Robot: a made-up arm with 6 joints.
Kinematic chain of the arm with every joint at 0, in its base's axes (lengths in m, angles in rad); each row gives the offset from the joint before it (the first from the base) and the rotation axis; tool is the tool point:
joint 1: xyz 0 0 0.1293 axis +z
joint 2: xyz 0 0.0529 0 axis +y
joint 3: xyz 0 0 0.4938 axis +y
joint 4: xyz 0 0 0.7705 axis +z
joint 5: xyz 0 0 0 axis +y
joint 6: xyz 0 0 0.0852 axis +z
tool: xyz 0 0 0
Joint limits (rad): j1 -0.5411..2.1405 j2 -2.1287..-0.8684 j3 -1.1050..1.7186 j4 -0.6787..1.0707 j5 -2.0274..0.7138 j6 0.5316..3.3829
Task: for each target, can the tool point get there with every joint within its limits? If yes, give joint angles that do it. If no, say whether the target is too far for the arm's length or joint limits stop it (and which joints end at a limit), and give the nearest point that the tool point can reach.
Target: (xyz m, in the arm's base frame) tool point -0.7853 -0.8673 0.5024
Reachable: yes | joints 0.8597 -1.6033 0.6595 0.2857 -1.5086 2.8187
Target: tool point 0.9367 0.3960 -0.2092
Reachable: no: joint limits stop it (at a limit: joint 1, joint 3, joint 4, joint 5) | nearest point 0.2651 -0.3875 -0.7953 | short by 1.187 m
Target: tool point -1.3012 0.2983 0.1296
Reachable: yes | joints -0.1814 -1.3849 -0.3167 0.2750 0.2519 1.0429
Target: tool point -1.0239 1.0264 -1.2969
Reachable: no: too far | nearest point -0.7902 0.5663 -0.7810 | short by 0.730 m
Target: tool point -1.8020 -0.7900 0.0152
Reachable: no: too far | nearest point -1.2349 -0.5414 0.0511 | short by 0.620 m
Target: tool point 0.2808 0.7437 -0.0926
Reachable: no: joint limits stop it (at a limit: joint 1, joint 3, joint 4, joint 5) | nearest point -0.4240 0.3725 -0.7361 | short by 1.024 m
